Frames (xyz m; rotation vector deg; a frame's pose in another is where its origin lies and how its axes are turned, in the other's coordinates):
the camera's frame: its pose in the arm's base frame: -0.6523 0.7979 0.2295 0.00 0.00 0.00
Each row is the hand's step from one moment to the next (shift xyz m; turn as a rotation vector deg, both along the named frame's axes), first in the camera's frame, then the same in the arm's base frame.
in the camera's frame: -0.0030 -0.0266 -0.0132 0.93 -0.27 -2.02
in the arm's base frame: -0.0030 -0.0266 -0.0132 0.93 -0.27 -2.02
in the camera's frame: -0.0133 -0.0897 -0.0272 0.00 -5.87 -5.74
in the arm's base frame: -0.0133 -0.0897 -0.0272 0.00 -5.87 -5.74
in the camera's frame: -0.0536 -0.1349 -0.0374 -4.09 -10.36 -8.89
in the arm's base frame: -0.0536 -0.1349 -0.0374 -4.09 -10.36 -8.89
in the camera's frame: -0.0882 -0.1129 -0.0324 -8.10 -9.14 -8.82
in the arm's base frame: -0.0882 -0.1129 -0.0324 -8.10 -9.14 -8.82
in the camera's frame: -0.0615 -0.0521 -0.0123 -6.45 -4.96 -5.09
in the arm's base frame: -0.0615 -0.0521 -0.0123 -6.45 -4.96 -5.09
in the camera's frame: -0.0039 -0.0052 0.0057 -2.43 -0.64 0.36
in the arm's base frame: -0.0039 -0.0052 0.0057 -2.43 -0.64 0.36
